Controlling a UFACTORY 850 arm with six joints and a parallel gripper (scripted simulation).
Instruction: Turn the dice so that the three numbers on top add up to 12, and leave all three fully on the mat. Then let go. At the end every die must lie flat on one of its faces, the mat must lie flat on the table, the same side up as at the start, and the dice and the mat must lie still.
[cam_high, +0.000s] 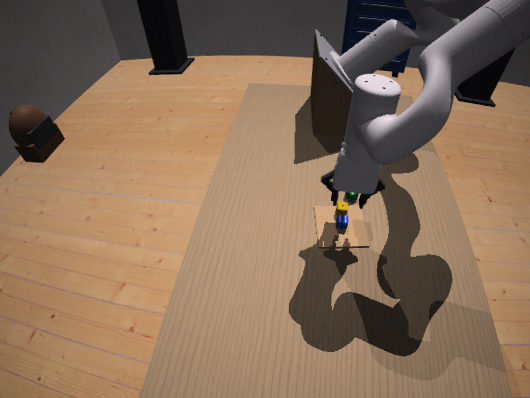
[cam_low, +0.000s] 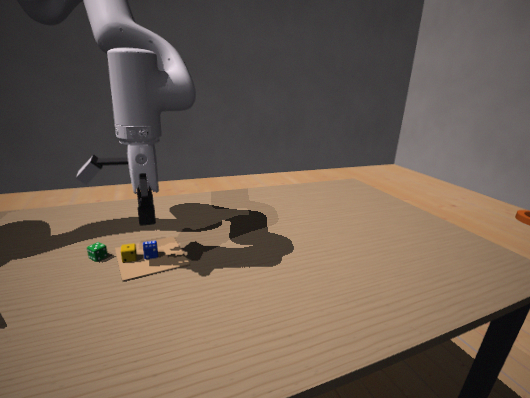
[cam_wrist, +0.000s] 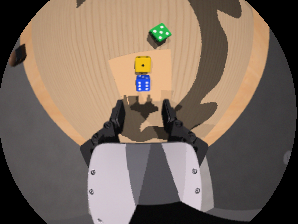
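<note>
My gripper is now 11 cm past the green die, 10 cm above it and 3 cm to the right of it. From my hand the other things lie so: yellow die: 10 cm below, 5 cm behind; tan mat: 11 cm below; blue die: 10 cm below.
</note>
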